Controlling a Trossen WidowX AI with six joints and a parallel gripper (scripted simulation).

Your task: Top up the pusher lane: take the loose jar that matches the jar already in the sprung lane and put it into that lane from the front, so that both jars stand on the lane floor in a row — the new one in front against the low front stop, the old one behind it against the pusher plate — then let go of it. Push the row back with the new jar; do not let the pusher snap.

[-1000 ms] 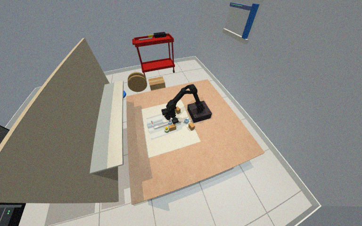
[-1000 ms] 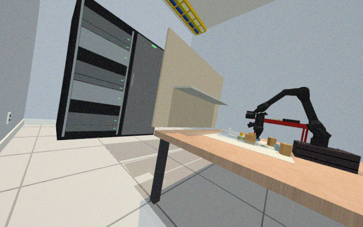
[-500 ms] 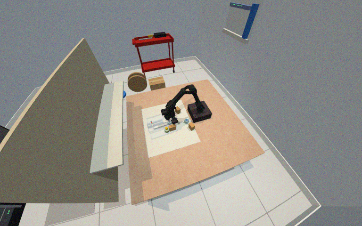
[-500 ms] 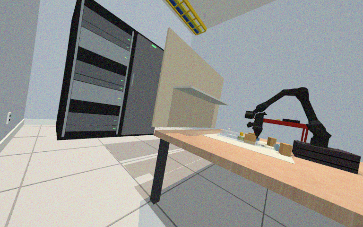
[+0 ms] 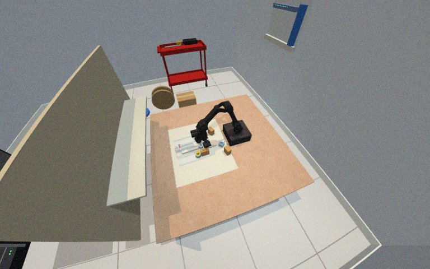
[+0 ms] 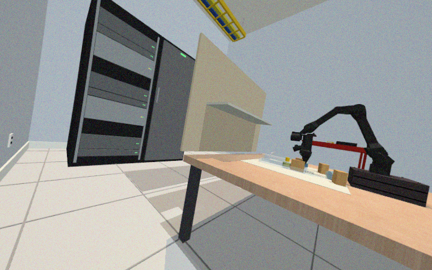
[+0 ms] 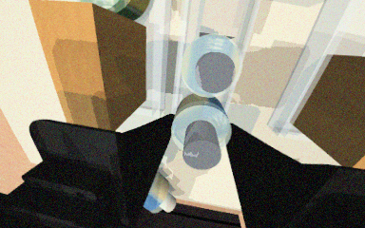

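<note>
My gripper tip is now 170 mm short of the lane, 30 mm above it and 20 mm to the right of it. Round my gripper tip: bluish jar (160 mm behind, 20 mm below).
</note>
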